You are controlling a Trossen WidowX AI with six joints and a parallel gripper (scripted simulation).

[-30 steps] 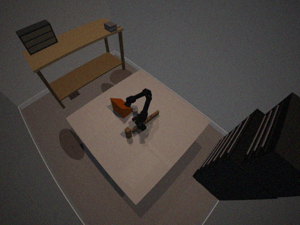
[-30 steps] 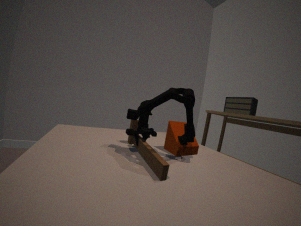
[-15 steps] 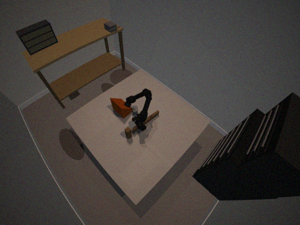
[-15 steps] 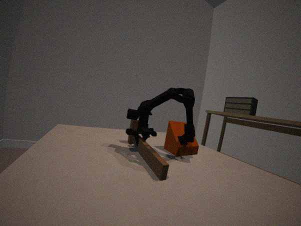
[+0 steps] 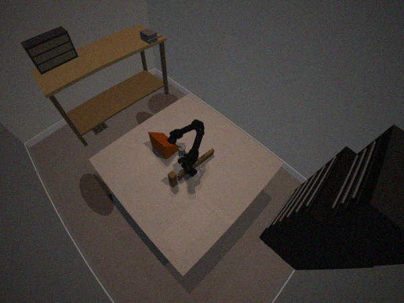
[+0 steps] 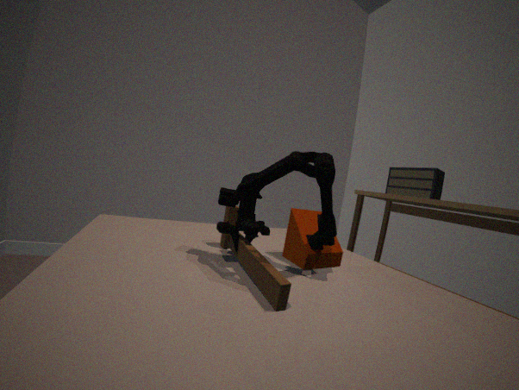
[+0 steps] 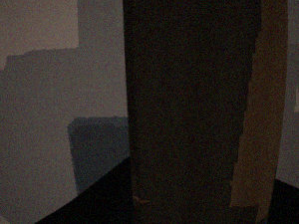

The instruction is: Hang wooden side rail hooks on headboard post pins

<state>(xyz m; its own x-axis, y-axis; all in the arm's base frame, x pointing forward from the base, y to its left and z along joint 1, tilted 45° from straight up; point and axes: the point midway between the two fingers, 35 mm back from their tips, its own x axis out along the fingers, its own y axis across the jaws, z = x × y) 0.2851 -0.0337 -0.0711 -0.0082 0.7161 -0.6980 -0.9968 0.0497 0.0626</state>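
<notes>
The headboard post lies 150 mm to the right of my gripper tip, 40 mm above it and 10 mm behind it.
</notes>
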